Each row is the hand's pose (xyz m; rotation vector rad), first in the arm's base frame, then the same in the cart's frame.
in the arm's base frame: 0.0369 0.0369 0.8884 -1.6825 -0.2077 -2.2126
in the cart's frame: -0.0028 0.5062 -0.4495 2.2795 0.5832 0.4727
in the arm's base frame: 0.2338 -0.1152 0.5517 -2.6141 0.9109 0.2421
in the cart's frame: -0.2020 0.1520 -0.3491 1.3110 -1.3548 -0.7506
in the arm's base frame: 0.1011 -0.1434 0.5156 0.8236 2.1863 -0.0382
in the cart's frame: -0.2737 0.2423 -0.2690 -0.6045 -2.0030 2.2600
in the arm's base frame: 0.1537 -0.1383 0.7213 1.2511 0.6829 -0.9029
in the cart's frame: -0.0705 0.2834 -0.3152 -0.3523 0.4471 -2.1206
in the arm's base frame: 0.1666 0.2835 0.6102 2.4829 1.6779 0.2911
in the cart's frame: -0.2704 0.3561 -0.6962 1.8378 0.6343 -1.8782
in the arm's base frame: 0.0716 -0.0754 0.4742 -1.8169 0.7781 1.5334
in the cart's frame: -0.3381 0.2714 -0.3160 0.6330 -2.3332 -1.3621
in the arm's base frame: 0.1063 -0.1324 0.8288 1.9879 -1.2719 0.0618
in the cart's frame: 0.0089 0.3702 -0.3140 0.3518 -0.6010 -0.4403
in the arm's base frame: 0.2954 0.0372 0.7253 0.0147 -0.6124 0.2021
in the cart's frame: -0.0610 0.2174 -0.5308 -1.1381 0.7660 -0.0307
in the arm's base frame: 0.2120 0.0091 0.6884 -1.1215 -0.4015 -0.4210
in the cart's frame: -0.1164 0.2651 -0.4694 -2.4397 0.8715 0.1350
